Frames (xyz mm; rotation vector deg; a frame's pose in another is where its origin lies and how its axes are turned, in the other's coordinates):
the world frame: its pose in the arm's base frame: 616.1 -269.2 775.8 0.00 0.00 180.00
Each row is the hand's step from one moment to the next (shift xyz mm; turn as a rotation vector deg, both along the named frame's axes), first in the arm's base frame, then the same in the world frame.
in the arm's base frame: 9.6 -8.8 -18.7 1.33 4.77 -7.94
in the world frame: -9.6 8.8 -18.7 -1.33 -4.77 -7.94
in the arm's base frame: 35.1 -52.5 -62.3 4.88 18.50 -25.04
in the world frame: -35.1 52.5 -62.3 -4.88 -18.50 -25.04
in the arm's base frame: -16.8 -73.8 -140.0 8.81 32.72 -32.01
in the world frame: 16.8 73.8 -140.0 -8.81 -32.72 -32.01
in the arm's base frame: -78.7 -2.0 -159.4 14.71 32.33 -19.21
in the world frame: 78.7 2.0 -159.4 -14.71 -32.33 -19.21
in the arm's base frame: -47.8 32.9 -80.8 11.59 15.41 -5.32
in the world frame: 47.8 -32.9 -80.8 -11.59 -15.41 -5.32
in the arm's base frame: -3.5 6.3 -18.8 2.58 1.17 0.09
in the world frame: 3.5 -6.3 -18.8 -2.58 -1.17 0.09
